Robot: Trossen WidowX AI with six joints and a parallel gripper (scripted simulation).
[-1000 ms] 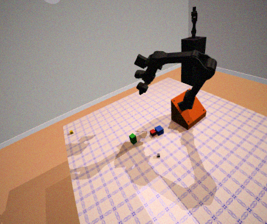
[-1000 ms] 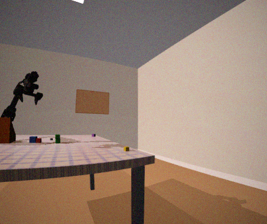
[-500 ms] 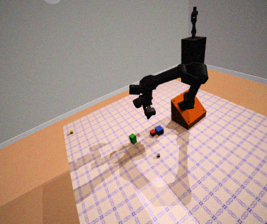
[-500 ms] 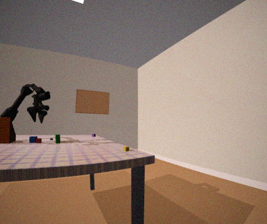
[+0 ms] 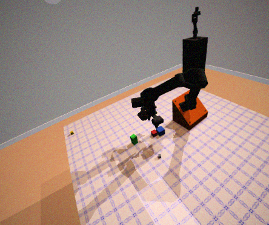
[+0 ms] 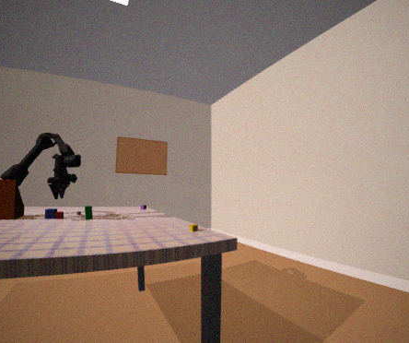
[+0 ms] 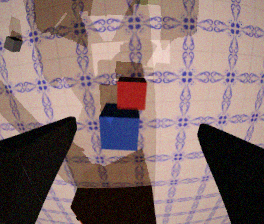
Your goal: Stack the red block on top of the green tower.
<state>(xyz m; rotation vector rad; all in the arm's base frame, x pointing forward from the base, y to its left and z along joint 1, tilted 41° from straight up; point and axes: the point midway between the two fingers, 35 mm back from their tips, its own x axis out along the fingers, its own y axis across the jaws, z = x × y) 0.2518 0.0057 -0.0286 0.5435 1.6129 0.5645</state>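
My gripper tip is 10 mm to the right of the red block and 80 mm above it. The rest, counted from my gripper tip: dark cube (70 mm ahead, 170 mm to the left, 90 mm below); green block (150 mm ahead, 10 mm to the right, 50 mm below); blue block (40 mm behind, 20 mm to the left, 80 mm below).
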